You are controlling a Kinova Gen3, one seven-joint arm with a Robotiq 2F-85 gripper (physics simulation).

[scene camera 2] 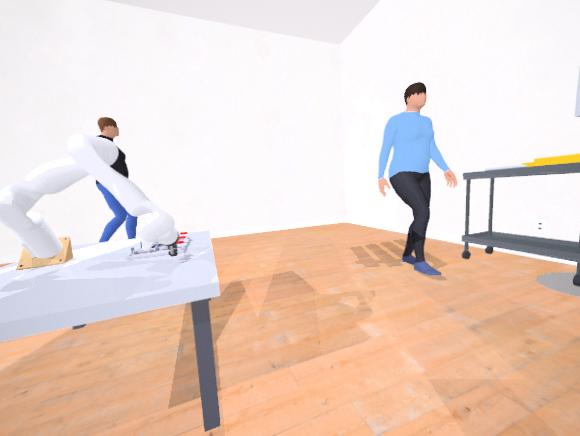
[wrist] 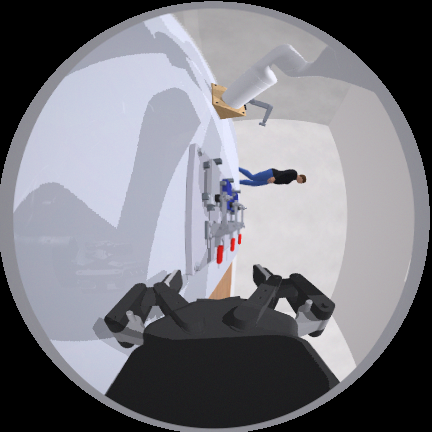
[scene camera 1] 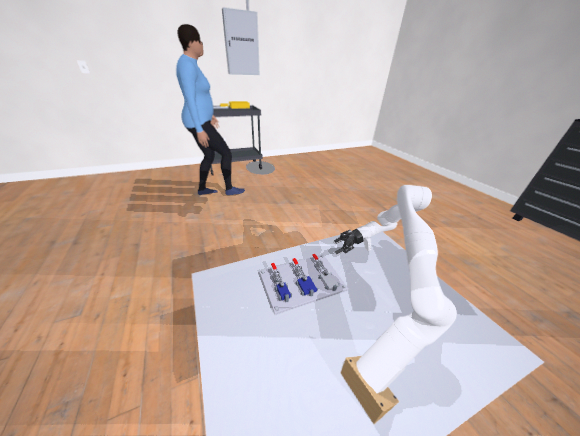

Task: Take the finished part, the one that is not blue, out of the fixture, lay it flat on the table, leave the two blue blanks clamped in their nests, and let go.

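Frame: origin at the arm's base, x ahead, y left, z up, level; millimetres.
Where they show: gripper, fingertip midpoint: (wrist: 216,275) (scene camera 1: 334,248); arm's base, link origin: (scene camera 2: 48,249) (wrist: 231,100) (scene camera 1: 368,375).
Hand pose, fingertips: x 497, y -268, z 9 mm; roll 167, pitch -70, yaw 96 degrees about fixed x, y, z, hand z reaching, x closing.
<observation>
Things, the pixels of their top centre, and the offset from my fingertips. Level surfaces: height alone.
- fixture plate, top centre: (wrist: 222,211) (scene camera 1: 302,279) (scene camera 2: 163,245) dx -57, dy +227, dz -56 mm
- grey part, top centre: (wrist: 215,183) (scene camera 1: 329,279) dx -124, dy +125, dz -40 mm
- grey part's clamp, top centre: (wrist: 228,247) dx +4, dy +108, dz -12 mm
- table, surface height: dz -71 mm
The fixture plate (scene camera 1: 295,303) (wrist: 191,210) lies on the table. The grey part (scene camera 1: 329,281) (wrist: 213,175) lies in the nest at its right end in scene camera 1, nearest my gripper. One blue blank (scene camera 1: 306,285) (wrist: 228,188) sits in the middle nest and another blue blank (scene camera 1: 283,291) in the far left nest. Each nest has a red-handled clamp; how firmly each holds is too small to tell. My gripper (scene camera 1: 338,244) (wrist: 216,275) is open and empty, tilted sideways low over the table, beyond the handle end of the grey part's clamp (wrist: 220,254) and apart from it.
The arm's wooden base (scene camera 1: 372,392) (wrist: 227,106) stands on the table (scene camera 1: 250,370). The upright clamp hardware and red handles rise from the plate close to the gripper. A person in blue (scene camera 1: 194,95) (scene camera 2: 412,145) and a cart (scene camera 1: 254,112) are beyond the table.
</observation>
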